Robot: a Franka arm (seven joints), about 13 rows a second.
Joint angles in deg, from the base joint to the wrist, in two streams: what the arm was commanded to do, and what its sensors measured. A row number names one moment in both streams.
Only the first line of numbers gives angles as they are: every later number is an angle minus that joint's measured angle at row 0.
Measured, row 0: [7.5, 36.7, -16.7, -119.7, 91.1, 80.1, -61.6]
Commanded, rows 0 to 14: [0.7, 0.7, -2.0, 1.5, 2.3, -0.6, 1.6]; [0.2, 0.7, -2.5, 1.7, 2.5, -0.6, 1.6]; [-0.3, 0.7, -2.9, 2.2, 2.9, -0.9, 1.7]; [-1.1, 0.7, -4.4, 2.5, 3.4, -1.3, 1.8]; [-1.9, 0.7, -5.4, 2.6, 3.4, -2.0, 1.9]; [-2.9, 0.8, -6.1, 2.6, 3.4, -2.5, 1.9]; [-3.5, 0.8, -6.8, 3.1, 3.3, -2.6, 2.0]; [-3.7, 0.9, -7.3, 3.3, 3.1, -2.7, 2.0]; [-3.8, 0.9, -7.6, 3.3, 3.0, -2.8, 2.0]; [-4.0, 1.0, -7.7, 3.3, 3.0, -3.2, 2.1]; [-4.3, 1.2, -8.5, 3.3, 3.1, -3.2, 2.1]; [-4.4, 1.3, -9.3, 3.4, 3.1, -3.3, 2.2]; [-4.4, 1.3, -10.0, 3.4, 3.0, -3.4, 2.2]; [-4.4, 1.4, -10.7, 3.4, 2.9, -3.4, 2.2]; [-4.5, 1.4, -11.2, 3.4, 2.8, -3.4, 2.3]
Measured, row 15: [-1.4, 0.7, -8.3, -0.2, -0.3, -3.6, -0.7]
